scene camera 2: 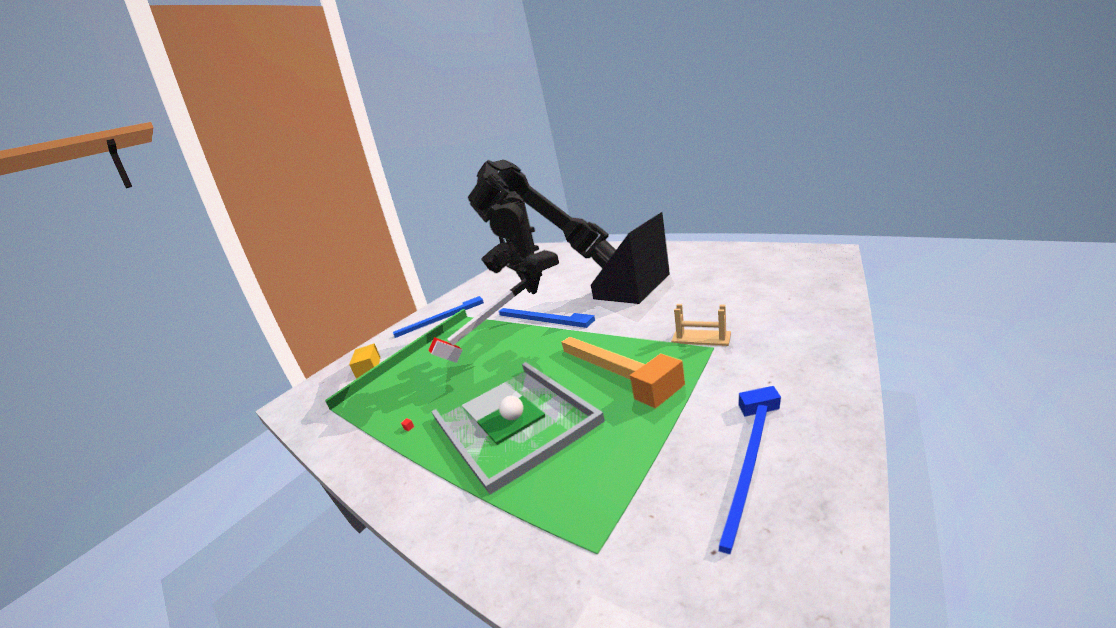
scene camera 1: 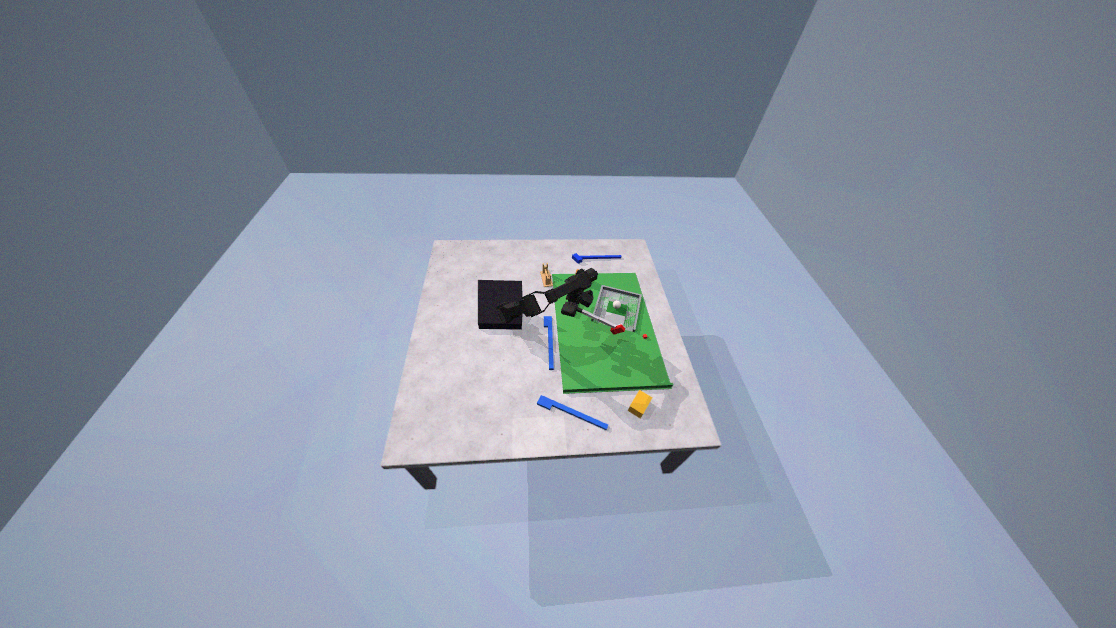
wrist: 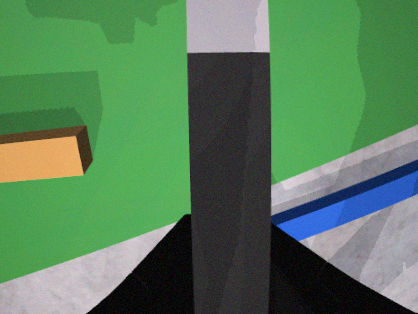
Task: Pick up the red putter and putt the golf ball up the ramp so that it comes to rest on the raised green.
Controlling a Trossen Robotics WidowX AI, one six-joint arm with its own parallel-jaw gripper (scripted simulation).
Scene:
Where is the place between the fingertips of my gripper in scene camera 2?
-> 532,293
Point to a grey walled frame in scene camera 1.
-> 616,316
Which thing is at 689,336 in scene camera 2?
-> A wooden gate.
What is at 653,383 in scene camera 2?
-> An orange mallet.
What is my gripper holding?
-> A red putter.

